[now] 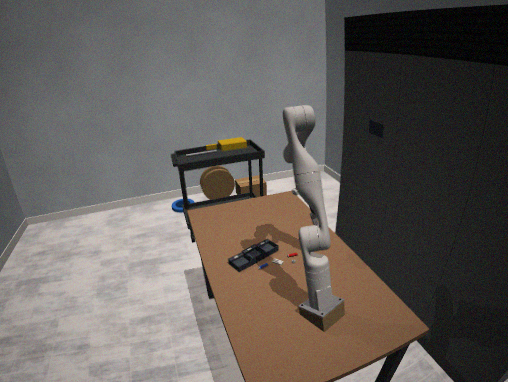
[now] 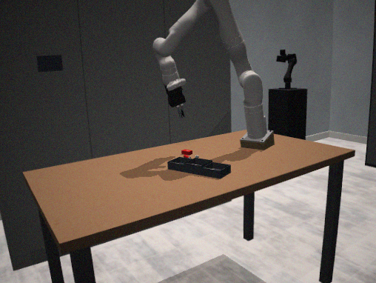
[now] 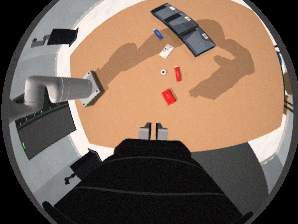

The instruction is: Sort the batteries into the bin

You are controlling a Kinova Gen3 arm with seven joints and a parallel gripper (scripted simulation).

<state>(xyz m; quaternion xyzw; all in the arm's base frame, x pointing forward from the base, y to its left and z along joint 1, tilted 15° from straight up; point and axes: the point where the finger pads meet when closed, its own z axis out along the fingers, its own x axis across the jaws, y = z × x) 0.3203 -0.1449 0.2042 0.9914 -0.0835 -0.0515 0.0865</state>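
The long bin is 8 cm ahead of my hand, 28 cm to the left of it and 18 cm below it. Also, from my hand: red nine-volt battery 2 cm to the left, 19 cm below; red piece 3 cm ahead, 10 cm to the left, 19 cm below; grey round piece 1 cm behind, 11 cm to the left, 19 cm below.
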